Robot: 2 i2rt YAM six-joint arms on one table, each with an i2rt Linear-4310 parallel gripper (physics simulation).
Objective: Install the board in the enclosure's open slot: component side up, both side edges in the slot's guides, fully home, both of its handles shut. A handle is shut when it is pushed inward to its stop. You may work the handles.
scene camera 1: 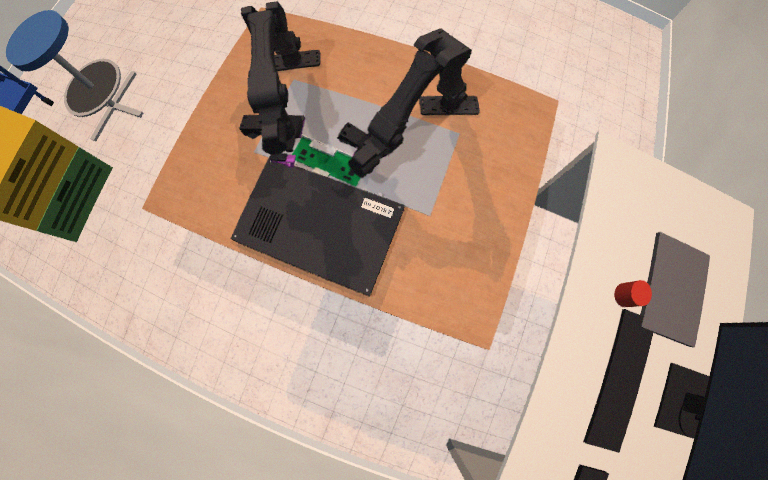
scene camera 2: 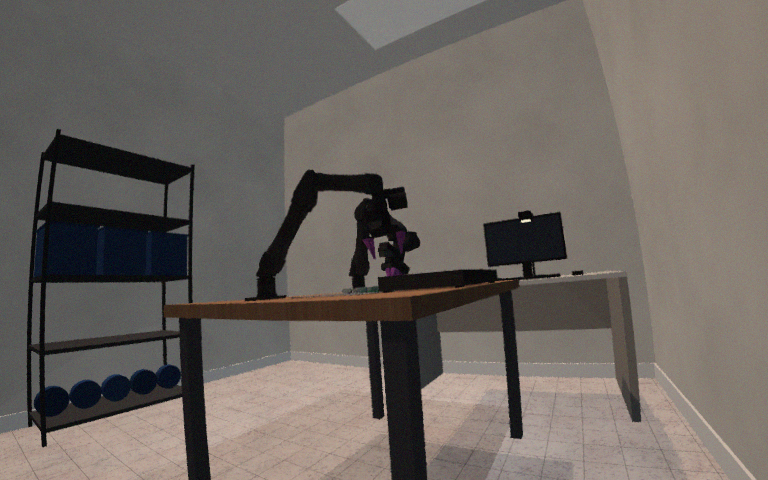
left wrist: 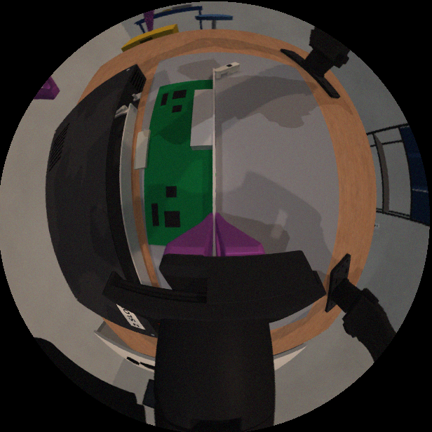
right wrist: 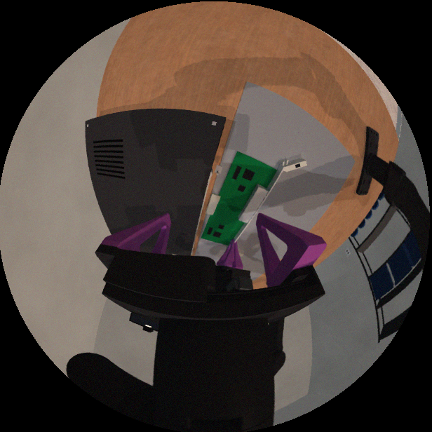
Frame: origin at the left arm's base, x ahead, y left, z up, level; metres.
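Seen in the pictures: right gripper, between the fingertips: [scene camera 1: 295, 151] [scene camera 2: 387, 256]; left arm's base, origin of its link: [scene camera 1: 449, 106]; right arm's base, origin of its link: [scene camera 1: 292, 61] [scene camera 2: 266, 299].
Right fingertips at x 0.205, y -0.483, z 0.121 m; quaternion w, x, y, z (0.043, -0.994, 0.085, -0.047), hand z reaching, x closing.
Note:
Offsets run from my right fingertips to a thing's top centre. "spot": to the spot under its first point. Level surfaces: height alone.
The black enclosure @(dx +0.182, dy +0.050, dz -0.071 m) [scene camera 1: 316, 222] lies flat on the table. The green board @(spot: dx -0.016, dy +0.072, dz -0.114 m) [scene camera 1: 325, 161] lies component side up on the grey mat along the enclosure's back edge, with most of it outside; I cannot tell how deep it sits. My left gripper [left wrist: 215, 214] is shut and empty, its purple tips at the near end of the board's thin front plate [left wrist: 214, 141]. It also shows in scene camera 1 [scene camera 1: 355, 170]. The white handle [left wrist: 225, 70] at the far end juts outward. My right gripper [right wrist: 214, 214] is open and empty, high above the board [right wrist: 238, 193].
The grey mat @(dz -0.119 m) [scene camera 1: 405, 170] extends beyond the board toward both arm bases [scene camera 1: 449, 106] [scene camera 1: 296, 59]. The enclosure has a vent @(dx +0.187, dy -0.106, dz -0.071 m) [scene camera 1: 264, 224] and a white label @(dx +0.157, dy +0.225, dz -0.071 m) [scene camera 1: 380, 208]. A desk with a monitor [scene camera 2: 524, 240] stands behind the table and a shelf [scene camera 2: 126, 248] beside it.

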